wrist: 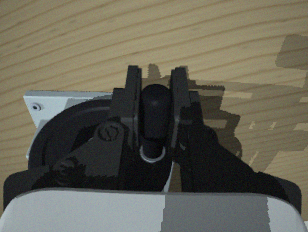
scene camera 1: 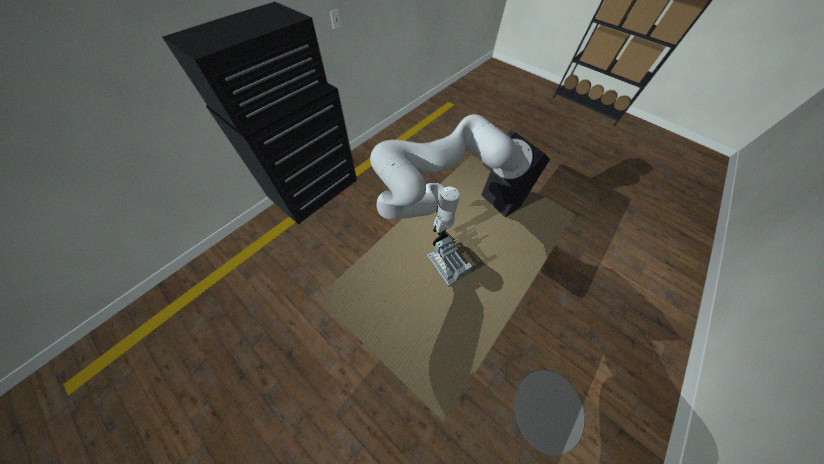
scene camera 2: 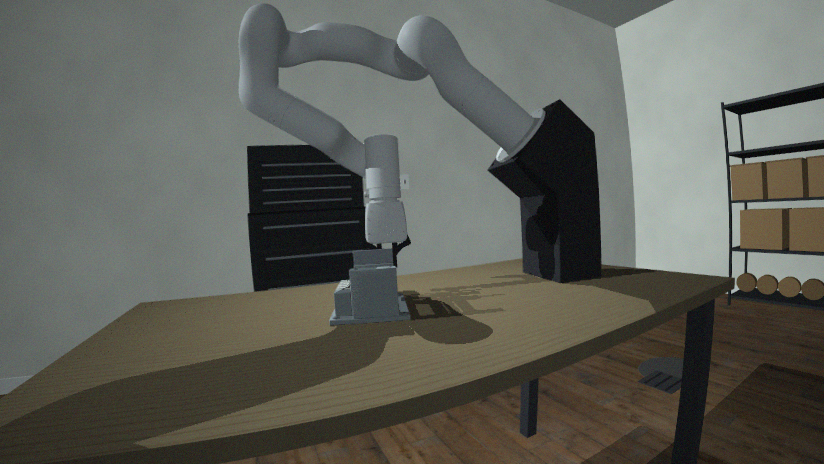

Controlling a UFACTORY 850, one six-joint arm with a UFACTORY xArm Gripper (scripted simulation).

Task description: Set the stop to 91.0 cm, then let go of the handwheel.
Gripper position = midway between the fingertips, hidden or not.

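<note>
Visible here: my gripper (wrist: 155, 86), together with a black knob (wrist: 155, 100).
</note>
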